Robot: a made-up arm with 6 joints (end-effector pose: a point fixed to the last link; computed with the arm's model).
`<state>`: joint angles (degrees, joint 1 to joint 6).
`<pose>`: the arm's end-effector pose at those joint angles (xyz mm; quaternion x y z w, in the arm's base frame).
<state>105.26 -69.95 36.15 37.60 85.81 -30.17</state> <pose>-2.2 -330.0 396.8 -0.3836 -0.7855 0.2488 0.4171</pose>
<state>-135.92 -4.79 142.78 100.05 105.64 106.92</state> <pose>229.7 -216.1 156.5 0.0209 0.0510 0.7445 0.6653</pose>
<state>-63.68 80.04 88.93 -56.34 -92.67 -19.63</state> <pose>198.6 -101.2 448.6 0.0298 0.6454 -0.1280 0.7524</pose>
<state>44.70 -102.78 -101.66 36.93 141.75 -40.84</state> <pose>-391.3 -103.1 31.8 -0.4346 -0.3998 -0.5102 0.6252</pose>
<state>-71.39 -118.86 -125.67 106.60 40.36 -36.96</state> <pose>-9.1 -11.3 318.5 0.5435 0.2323 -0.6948 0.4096</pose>
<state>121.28 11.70 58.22 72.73 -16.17 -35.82</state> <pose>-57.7 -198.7 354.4 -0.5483 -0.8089 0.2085 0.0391</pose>
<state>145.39 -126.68 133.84 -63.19 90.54 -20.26</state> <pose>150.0 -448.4 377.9 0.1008 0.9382 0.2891 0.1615</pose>
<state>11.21 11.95 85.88 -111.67 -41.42 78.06</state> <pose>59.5 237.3 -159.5 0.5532 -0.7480 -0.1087 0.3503</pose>
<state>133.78 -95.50 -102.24 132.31 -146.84 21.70</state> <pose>-197.4 -205.6 62.1 -0.5336 -0.5013 -0.4762 0.4870</pose>
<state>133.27 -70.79 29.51 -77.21 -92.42 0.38</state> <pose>263.1 175.3 429.1 -0.3319 0.4832 0.8022 0.1133</pose>
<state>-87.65 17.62 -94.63 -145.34 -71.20 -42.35</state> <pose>-159.7 280.1 18.6 0.9485 -0.2870 -0.1015 0.0873</pose>
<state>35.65 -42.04 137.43 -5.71 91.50 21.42</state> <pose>-83.3 90.5 386.9 -0.2268 0.8787 -0.3436 0.2415</pose>
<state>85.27 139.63 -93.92 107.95 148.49 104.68</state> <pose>-38.1 95.0 320.5 -0.4542 0.7924 -0.0229 0.4065</pose>
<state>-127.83 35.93 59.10 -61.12 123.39 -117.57</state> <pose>-34.7 264.2 462.1 -0.3179 0.1751 -0.4579 0.8115</pose>
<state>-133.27 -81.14 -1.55 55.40 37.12 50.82</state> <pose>9.1 -180.2 309.0 -0.8615 -0.3869 0.3273 0.0322</pose>
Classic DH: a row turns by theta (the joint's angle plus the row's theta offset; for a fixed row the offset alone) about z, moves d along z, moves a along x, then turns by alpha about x. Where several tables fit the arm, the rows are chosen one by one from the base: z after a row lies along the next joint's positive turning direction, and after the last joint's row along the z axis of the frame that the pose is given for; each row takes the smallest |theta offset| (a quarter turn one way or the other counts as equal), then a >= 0, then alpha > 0; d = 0 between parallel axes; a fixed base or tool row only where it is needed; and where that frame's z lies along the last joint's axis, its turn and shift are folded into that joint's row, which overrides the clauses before.
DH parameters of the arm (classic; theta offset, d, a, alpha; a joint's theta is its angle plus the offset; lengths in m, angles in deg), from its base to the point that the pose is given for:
base (fixed): 0 0.1868 0 -90
joint 1: 0 -0.0456 -0.0386 -90
joint 2: 0 0.1001 -0.0726 90
joint 3: 0 0.101 0.0653 90
joint 4: 90 0.0355 0.0916 90
joint 5: 7.99 0 -0.0619 180
joint 6: 7.99 0.2595 -0.099 90
tool (fixed): -90 -0.0044 0 0

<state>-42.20 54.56 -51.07 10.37 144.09 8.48</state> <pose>274.0 250.3 8.5 0.5656 -0.6122 0.4418 0.3319</pose>
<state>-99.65 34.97 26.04 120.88 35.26 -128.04</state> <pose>186.9 -195.1 51.2 0.4377 0.5156 0.5956 0.4333</pose>
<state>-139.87 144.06 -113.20 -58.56 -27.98 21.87</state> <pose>-45.8 -202.8 541.9 -0.5418 -0.2036 0.6966 0.4241</pose>
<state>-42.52 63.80 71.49 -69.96 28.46 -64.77</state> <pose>264.6 257.4 218.4 0.5354 -0.2198 -0.7968 0.1739</pose>
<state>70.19 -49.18 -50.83 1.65 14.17 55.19</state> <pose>-272.7 -203.2 344.8 0.0283 0.0620 0.2557 0.9644</pose>
